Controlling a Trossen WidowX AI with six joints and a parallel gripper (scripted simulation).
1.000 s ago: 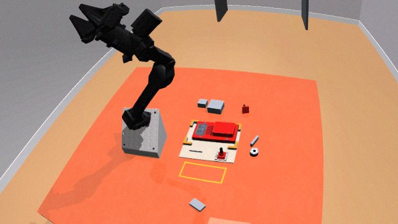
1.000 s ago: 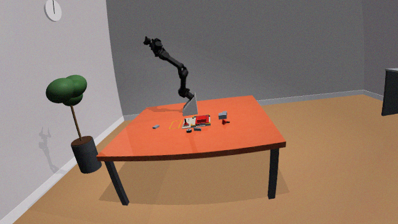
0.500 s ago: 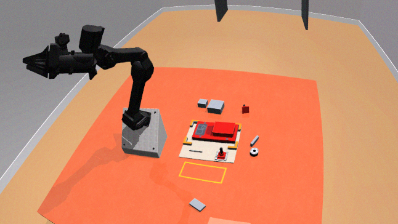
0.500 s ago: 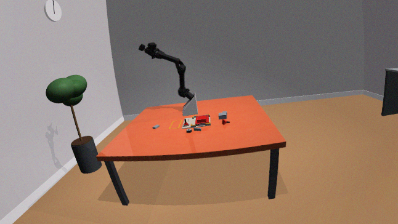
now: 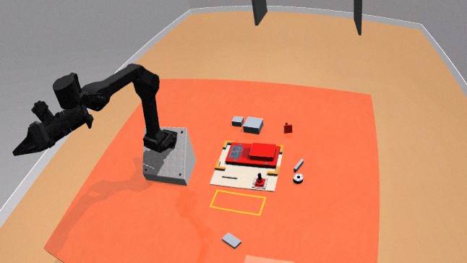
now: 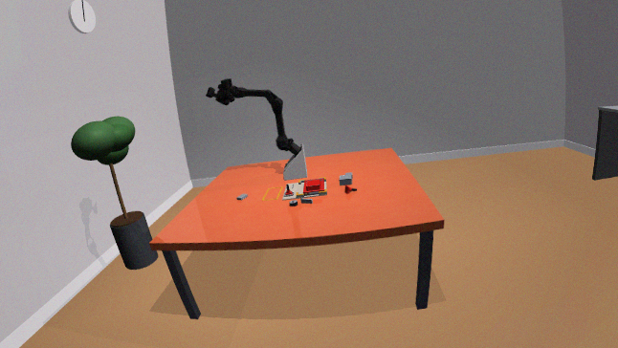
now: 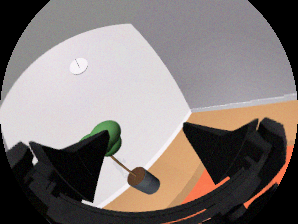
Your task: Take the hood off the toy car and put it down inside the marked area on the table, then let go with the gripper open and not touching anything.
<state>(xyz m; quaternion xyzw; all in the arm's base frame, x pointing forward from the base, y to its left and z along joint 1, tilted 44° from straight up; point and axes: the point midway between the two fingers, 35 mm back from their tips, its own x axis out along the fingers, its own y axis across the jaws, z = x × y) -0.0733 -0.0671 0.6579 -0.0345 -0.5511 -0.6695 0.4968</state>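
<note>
Now: gripper tip 630 mm to the right of the red hood, 540 mm above it and 380 mm short of it. Also, from my gripper tip: wheel 570 mm below, 550 mm to the left, 540 mm ahead; pale fixture plate 600 mm to the left, 570 mm below, 340 mm ahead.
</note>
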